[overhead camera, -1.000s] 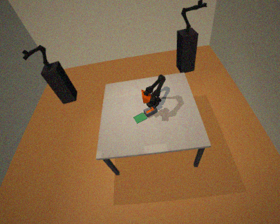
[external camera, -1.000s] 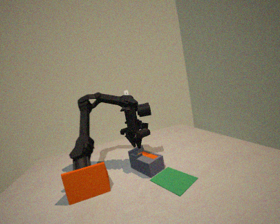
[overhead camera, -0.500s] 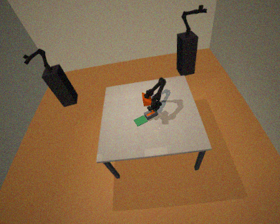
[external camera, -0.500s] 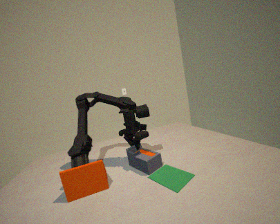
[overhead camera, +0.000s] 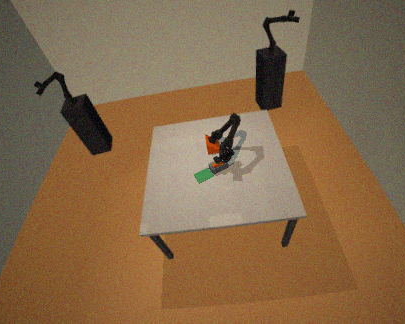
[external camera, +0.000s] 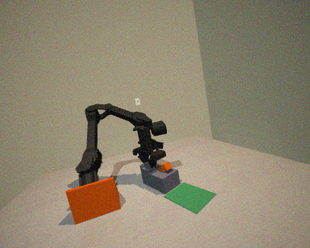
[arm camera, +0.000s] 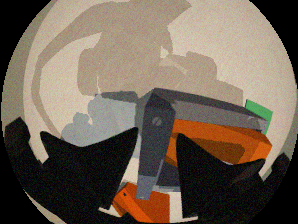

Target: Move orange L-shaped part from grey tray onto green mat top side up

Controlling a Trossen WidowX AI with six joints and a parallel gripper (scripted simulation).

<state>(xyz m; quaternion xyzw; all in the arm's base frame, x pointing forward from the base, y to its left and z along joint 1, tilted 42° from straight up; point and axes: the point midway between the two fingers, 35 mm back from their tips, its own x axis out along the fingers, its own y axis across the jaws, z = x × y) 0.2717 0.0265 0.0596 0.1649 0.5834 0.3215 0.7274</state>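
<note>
Now: the orange L-shaped part 50 mm to the right of my gripper tip and 10 mm ahead of it. From my gripper tip the other things lie so: green mat 210 mm to the right, 60 mm below, 50 mm ahead.
</note>
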